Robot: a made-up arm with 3 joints. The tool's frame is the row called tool. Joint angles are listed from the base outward.
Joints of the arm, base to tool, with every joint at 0 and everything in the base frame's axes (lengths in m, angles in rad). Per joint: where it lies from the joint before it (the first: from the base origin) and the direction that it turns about. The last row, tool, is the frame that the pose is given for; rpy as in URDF.
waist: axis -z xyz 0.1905 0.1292 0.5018
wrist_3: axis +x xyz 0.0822 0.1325 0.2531
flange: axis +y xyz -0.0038 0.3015 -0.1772
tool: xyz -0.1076 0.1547 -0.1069 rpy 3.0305 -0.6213 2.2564
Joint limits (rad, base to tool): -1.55..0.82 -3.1..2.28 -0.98..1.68
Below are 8 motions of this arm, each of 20 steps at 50 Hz.
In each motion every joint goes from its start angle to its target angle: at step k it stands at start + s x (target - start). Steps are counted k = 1, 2, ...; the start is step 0. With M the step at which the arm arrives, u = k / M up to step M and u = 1 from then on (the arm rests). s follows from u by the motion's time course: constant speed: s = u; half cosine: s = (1 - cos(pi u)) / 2; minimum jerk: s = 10 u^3 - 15 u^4 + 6 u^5.
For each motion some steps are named. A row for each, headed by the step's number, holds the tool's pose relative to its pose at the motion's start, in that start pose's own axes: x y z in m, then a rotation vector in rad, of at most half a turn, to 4 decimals.
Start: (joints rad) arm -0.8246 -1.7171 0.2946
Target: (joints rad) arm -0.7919 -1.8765 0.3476
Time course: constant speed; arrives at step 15
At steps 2, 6, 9, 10, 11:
2: -0.0089 -0.0029 0.0037 0.0145 -0.0105 0.0162
6: -0.0268 -0.0092 0.0107 0.0432 -0.0316 0.0486
9: -0.0402 -0.0144 0.0156 0.0647 -0.0475 0.0730
10: -0.0446 -0.0162 0.0171 0.0718 -0.0527 0.0812
11: -0.0490 -0.0180 0.0186 0.0789 -0.0580 0.0893

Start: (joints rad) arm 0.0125 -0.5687 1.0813
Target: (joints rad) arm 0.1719 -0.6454 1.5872
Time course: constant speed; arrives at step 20
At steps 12, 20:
12: 0.0313 0.0131 -0.0578 0.1528 0.2489 0.2245
20: 0.0468 0.0277 -0.1030 0.2558 0.4255 0.3637

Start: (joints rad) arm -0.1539 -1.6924 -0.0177
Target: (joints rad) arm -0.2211 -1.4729 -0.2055
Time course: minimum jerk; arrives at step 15
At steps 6, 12, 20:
6: 0.0215 0.0224 -0.0139 -0.0897 0.0090 -0.0572
12: 0.0654 0.0626 -0.0481 -0.2703 0.0259 -0.1632
20: 0.0695 0.0660 -0.0517 -0.2873 0.0274 -0.1726

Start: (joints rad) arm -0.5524 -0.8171 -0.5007
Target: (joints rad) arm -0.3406 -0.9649 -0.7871
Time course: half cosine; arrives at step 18
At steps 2, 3, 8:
2: -0.0036 -0.0004 0.0017 -0.0004 -0.0073 0.0010
3: -0.0079 -0.0010 0.0038 -0.0007 -0.0162 0.0021
8: -0.0483 -0.0090 0.0216 -0.0004 -0.0988 0.0093

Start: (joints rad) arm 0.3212 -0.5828 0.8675
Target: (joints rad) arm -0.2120 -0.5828 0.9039
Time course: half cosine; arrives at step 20
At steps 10, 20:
10: -0.0423 -0.0721 0.0772 0.0900 -0.2002 -0.1337
20: -0.1095 -0.1420 0.1374 0.1790 -0.4029 -0.2643

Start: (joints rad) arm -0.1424 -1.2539 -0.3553
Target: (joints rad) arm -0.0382 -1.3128 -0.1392
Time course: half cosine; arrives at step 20
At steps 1, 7, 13, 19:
1: 0.0000 -0.0002 0.0000 0.0014 0.0008 0.0012
7: 0.0016 -0.0107 0.0002 0.0617 0.0350 0.0521
13: 0.0052 -0.0273 -0.0012 0.1633 0.0938 0.1399
19: 0.0077 -0.0364 -0.0030 0.2224 0.1287 0.1921

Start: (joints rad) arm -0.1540 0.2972 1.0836
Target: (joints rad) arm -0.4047 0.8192 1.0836
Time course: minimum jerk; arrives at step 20
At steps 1, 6, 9, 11, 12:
1: 0.0002 -0.0002 0.0001 0.0004 0.0001 -0.0005
6: 0.0266 -0.0346 0.0190 0.0599 0.0210 -0.0699
9: 0.0629 -0.0916 0.0419 0.1516 0.0573 -0.1709
11: 0.0877 -0.1386 0.0543 0.2232 0.0891 -0.2450
12: 0.0986 -0.1620 0.0586 0.2580 0.1057 -0.2796

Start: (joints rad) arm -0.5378 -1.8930 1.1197
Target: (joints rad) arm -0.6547 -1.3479 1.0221
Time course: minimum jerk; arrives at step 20
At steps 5, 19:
5: 0.0215 -0.0121 0.0004 0.0005 0.0146 -0.0588
19: 0.1698 -0.1623 -0.0057 0.0054 0.1350 -0.5690

